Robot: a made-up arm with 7 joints.
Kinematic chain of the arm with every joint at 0, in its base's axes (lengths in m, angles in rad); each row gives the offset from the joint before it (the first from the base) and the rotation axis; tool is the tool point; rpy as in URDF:
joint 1: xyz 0 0 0.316 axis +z
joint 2: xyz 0 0 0 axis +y
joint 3: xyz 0 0 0.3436 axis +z
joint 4: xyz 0.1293 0 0 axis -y
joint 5: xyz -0.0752 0 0.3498 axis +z
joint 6: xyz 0 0 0 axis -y
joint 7: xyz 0.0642 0 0 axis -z
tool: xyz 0 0 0 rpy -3.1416 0 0
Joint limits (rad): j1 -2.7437..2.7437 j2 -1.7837..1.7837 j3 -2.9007..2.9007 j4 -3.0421..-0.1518 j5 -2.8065..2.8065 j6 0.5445..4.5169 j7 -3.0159..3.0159
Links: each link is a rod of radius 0.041 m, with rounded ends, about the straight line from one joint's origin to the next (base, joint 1, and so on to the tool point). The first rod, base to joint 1, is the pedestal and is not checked.
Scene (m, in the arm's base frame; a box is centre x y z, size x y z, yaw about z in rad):
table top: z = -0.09
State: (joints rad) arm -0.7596 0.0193 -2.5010 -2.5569 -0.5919 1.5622 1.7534
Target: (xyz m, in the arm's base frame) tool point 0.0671 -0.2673 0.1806
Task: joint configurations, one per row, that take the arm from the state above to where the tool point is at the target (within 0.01 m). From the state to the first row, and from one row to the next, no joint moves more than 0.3 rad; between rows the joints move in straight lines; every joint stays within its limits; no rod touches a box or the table.
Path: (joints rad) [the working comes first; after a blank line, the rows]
Joints at the target: 0.5184 -0.8122 -2.0878 -2.8970 -0.5944 1.6098 1.7534
Straight joint move there: clear.

1: -0.5040 -0.1470 -2.4184 -2.6249 -0.5924 1.5717 1.7534
2: -0.2484 -0.3133 -2.3357 -2.6929 -0.5929 1.5812 1.7534
3: 0.0072 -0.4796 -2.2531 -2.7609 -0.5934 1.5908 1.7534
4: 0.2628 -0.6459 -2.1704 -2.8290 -0.5939 1.6003 1.7534
5: 0.5184 -0.8122 -2.0878 -2.8970 -0.5944 1.6098 1.7534

